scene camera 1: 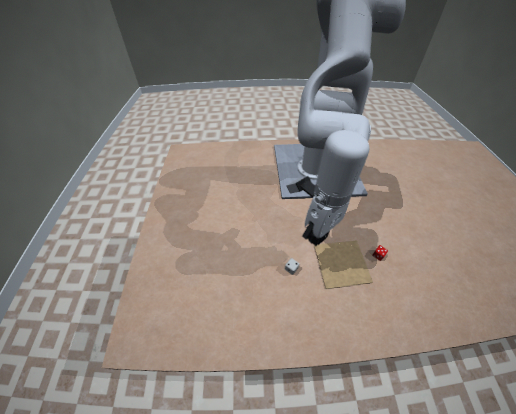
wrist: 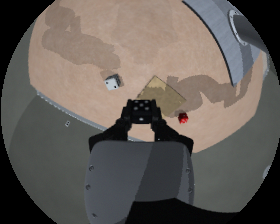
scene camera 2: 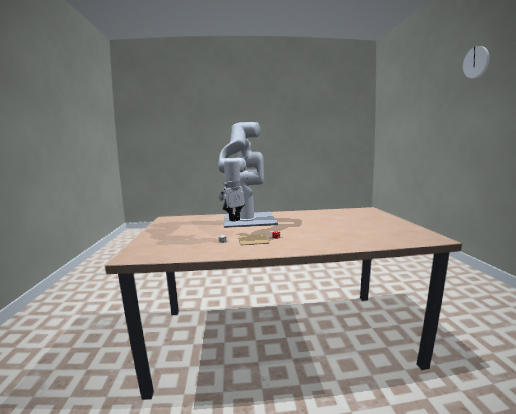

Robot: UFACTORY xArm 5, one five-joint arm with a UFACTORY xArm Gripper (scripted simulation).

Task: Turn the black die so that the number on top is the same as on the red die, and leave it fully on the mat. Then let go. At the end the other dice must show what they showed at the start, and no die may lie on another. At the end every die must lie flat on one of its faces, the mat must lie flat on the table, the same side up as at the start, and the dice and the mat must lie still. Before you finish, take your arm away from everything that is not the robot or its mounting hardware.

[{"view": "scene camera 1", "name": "my gripper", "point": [317, 238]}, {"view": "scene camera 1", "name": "tan mat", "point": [342, 264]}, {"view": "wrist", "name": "my gripper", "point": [141, 105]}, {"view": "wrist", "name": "tan mat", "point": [168, 100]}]
